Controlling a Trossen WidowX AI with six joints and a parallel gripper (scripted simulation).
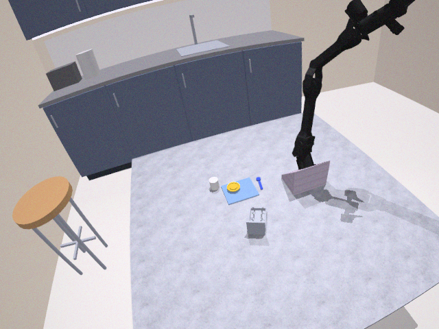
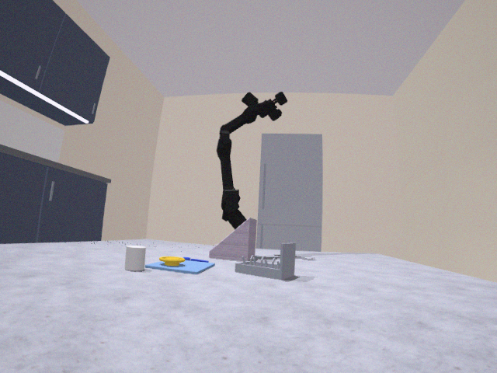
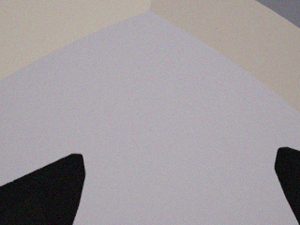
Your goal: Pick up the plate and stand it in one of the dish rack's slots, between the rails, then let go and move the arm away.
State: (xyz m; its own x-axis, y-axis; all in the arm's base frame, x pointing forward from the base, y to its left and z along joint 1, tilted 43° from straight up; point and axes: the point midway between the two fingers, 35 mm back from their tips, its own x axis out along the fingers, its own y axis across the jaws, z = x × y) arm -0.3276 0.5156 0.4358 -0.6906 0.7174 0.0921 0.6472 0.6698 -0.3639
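Right now the yellow plate is 680 mm ahead of my gripper tip, 210 mm to the right of it and 780 mm below it. Round my gripper tip: blue spoon (550 mm ahead, 210 mm to the right, 800 mm below); then grey dish rack (640 mm ahead, 10 mm to the left, 780 mm below); then light blue mat (660 mm ahead, 190 mm to the right, 800 mm below).
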